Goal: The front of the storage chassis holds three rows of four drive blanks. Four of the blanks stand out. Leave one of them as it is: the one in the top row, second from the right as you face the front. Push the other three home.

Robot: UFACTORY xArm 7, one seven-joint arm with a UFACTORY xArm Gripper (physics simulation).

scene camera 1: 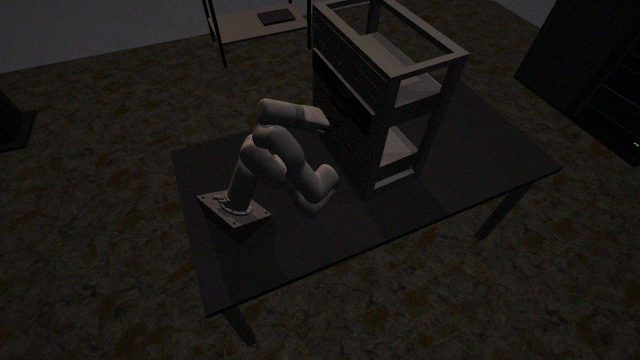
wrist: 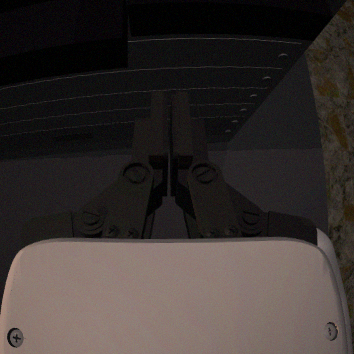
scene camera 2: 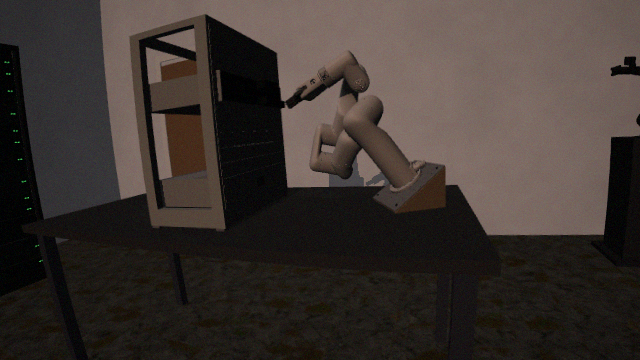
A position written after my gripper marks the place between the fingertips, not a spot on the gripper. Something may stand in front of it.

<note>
In view: my gripper [scene camera 1: 339,123] and a storage rack [scene camera 2: 236,89].
The storage rack shows as well in the wrist view [wrist: 80,80]. My gripper is seen too in the wrist view [wrist: 168,113].
</note>
